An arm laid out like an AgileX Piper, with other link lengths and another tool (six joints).
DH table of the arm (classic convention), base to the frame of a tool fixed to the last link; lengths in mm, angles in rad. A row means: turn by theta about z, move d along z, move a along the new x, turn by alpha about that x. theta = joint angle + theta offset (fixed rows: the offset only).
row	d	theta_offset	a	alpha
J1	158.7	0	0	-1.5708
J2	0	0.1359	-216.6	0
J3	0	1.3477	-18.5	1.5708
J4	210.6	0	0	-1.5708
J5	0	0	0	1.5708
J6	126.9	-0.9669	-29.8	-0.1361
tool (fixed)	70.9	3.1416	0	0
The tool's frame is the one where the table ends.
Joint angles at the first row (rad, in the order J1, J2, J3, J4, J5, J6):
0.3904, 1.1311, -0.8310, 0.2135, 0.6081, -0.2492
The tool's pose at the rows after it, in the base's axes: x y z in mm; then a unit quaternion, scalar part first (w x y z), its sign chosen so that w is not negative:
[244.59 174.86 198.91 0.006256 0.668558 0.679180 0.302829]
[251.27 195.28 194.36 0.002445 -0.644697 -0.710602 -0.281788]
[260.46 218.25 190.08 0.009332 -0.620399 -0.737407 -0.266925]
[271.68 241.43 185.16 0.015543 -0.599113 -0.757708 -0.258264]
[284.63 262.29 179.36 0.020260 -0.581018 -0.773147 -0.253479]
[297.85 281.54 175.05 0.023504 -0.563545 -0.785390 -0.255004]
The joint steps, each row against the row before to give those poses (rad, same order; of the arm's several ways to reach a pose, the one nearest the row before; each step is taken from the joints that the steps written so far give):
0.0428, 0.1042, -0.0843, 0.0051, 0.0315, -0.0353
0.0473, 0.1189, -0.1092, -0.0031, 0.0345, -0.0315
0.0462, 0.1265, -0.1234, -0.0023, 0.0273, -0.0263
0.0367, 0.1272, -0.1287, 0.0047, 0.0206, -0.0252
0.0230, 0.1237, -0.1314, 0.0098, 0.0200, -0.0290
0.0152, 0.1133, -0.1314, 0.0151, 0.0184, -0.0331

